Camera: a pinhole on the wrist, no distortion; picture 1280 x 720 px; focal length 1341.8 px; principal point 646.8 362.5 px. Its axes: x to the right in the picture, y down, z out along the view. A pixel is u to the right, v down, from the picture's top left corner.
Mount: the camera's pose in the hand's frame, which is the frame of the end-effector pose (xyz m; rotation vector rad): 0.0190 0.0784 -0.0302 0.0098 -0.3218 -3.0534
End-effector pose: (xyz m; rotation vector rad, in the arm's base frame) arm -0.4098 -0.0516 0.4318 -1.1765 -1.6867 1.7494
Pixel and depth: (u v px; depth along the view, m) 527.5 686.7 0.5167
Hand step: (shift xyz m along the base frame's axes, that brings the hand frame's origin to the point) -0.4230 -0.2509 -0.1349
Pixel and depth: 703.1 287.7 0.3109
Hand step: -0.1794 -0.1832 -0.1806
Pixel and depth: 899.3 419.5 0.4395
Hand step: -0.2526 -0.3136 -0.1632
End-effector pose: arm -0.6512 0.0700 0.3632 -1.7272 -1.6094 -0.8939
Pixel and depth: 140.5 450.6 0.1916
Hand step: 0.1252 0.1726 -0.0201
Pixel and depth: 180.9 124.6 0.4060
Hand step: 0.2724 0.3520 -0.0829
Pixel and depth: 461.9 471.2 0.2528
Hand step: 0.1306 0.1999 -0.0867
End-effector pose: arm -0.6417 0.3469 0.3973 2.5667 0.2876 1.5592
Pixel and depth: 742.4 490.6 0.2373
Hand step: 0.1938 -0.1032 -0.0734
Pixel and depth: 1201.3 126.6 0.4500
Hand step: 0.2923 -0.2730 -0.2870
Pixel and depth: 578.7 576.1 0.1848
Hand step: 0.1603 -0.0814 -0.0299
